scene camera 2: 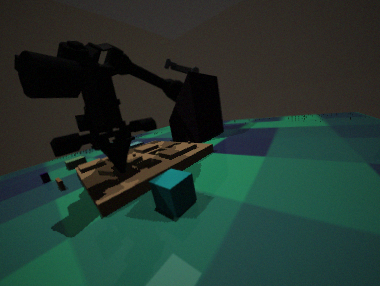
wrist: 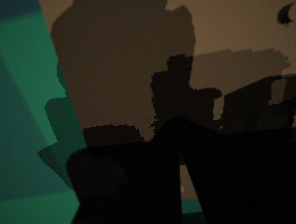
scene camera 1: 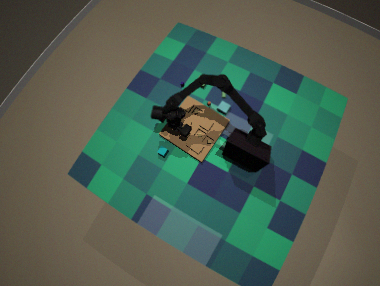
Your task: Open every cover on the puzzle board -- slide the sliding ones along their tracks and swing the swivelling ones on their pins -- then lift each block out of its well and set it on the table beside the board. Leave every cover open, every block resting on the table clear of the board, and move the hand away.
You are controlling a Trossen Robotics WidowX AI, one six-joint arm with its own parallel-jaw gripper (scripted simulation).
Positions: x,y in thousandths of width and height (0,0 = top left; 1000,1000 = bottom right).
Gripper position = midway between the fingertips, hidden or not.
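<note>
My gripper (scene camera 2: 322,603), (wrist: 590,551): shut, holding nothing. Brown puzzle board (scene camera 2: 286,677), (wrist: 363,511), (scene camera 1: 580,428) visible.
</note>
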